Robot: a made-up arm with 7 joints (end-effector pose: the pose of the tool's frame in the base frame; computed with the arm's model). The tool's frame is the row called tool.
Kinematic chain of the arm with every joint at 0, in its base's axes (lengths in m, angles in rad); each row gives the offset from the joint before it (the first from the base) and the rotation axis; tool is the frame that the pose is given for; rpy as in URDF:
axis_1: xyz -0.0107 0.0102 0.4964 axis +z
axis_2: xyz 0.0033 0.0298 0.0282 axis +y
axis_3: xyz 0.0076 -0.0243 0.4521 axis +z
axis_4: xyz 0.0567 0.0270 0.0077 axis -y
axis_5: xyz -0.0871 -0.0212 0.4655 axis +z
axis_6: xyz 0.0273 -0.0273 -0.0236 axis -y
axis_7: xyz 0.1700 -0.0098 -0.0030 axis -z
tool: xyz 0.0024 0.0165 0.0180 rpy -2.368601 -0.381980 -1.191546
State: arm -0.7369 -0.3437 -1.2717 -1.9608 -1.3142 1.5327 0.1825
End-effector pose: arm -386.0 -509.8 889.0 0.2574 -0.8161 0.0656 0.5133
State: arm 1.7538 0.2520 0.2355 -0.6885 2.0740 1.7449 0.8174
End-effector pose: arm -228.3 619.0 1365.7 -0.6034 0.0893 0.7846 0.1111
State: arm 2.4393 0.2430 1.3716 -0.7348 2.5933 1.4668 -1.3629
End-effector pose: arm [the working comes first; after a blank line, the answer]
Working (the frame after each row of the table, in the pose's form):
after axis_1: -10.7 10.2 496.4 0.0000 0.0000 0.9390 0.3440
after axis_2: -32.5 -10.4 524.6 -0.1138 0.0417 0.9321 0.3414
after axis_3: -105.4 83.2 961.6 0.0617 -0.1043 -0.9376 0.3260
after axis_4: -134.9 28.3 972.7 0.3943 0.0197 -0.8528 0.3417
after axis_5: -414.7 -47.2 1347.9 0.1257 -0.3743 0.0981 0.9135
after axis_6: -372.6 -63.6 1346.7 0.1591 -0.8895 -0.0113 0.4281
after axis_7: -466.7 -122.3 1475.9 -0.4368 -0.7911 0.2609 0.3396

-472.9 -114.4 1453.6 -0.1983 -0.3722 -0.8900 0.1732
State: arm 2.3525 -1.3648 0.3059 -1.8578 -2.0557 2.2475 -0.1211
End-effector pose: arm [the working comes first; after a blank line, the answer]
Working (the frame after each row of the table, in the pose's form):
after axis_1: -10.7 10.2 496.4 0.0000 0.0000 0.9232 0.3844
after axis_2: -34.2 -8.5 524.6 0.5822 -0.2424 0.7164 0.2983
after axis_3: 293.7 -304.3 624.5 0.5385 -0.3283 0.7535 0.1857
after axis_4: 262.0 -333.2 671.1 -0.2811 -0.0478 0.8824 0.3741
after axis_5: 76.8 -319.2 1107.2 -0.1043 -0.2654 0.1356 0.9488
after axis_6: 117.3 -339.3 1107.8 0.0772 -0.9703 0.1527 0.1708
after axis_7: -37.9 -364.2 1173.5 0.0183 -0.9732 0.1627 0.1613

-47.1 -354.4 1153.0 0.1463 -0.2519 -0.7865 0.5445
